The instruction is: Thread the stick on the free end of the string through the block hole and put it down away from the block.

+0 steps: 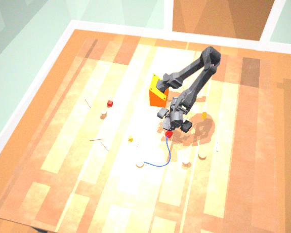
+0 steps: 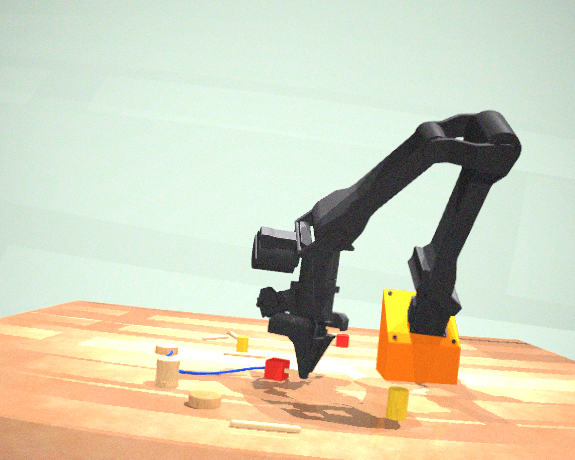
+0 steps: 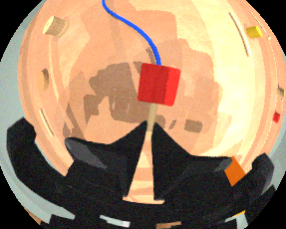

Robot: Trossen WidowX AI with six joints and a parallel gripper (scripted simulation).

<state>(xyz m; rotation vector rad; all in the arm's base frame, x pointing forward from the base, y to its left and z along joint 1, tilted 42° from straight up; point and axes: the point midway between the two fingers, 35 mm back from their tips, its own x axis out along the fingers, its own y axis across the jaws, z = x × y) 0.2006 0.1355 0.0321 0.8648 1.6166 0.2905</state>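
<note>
Right now my gripper tip is 4 cm short of the red cube, 2 cm to the left of it and 1 cm below it. The rest, counted from my gripper tip: loose stick (25 cm to the left, 2 cm ahead); thin wooden stick (3 cm ahead, 1 cm to the right, 1 cm above); round wooden button (25 cm ahead, 12 cm to the right).
</note>
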